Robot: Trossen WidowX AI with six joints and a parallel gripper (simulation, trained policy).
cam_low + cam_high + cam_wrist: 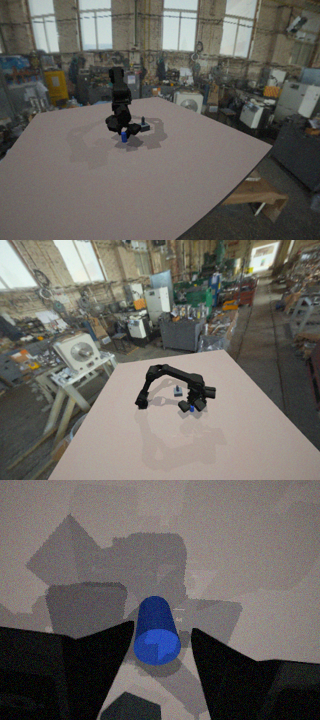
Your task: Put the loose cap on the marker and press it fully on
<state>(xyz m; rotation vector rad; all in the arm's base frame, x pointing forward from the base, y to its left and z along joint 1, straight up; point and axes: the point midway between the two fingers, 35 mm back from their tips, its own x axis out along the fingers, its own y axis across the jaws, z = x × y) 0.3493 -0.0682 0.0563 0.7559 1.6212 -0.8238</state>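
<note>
Now: gripper tip 15 cm to the right of the grey holder block, 7 cm past it and 1 cm above it. Round my gripper tip: blue cap (1 cm ahead).
</note>
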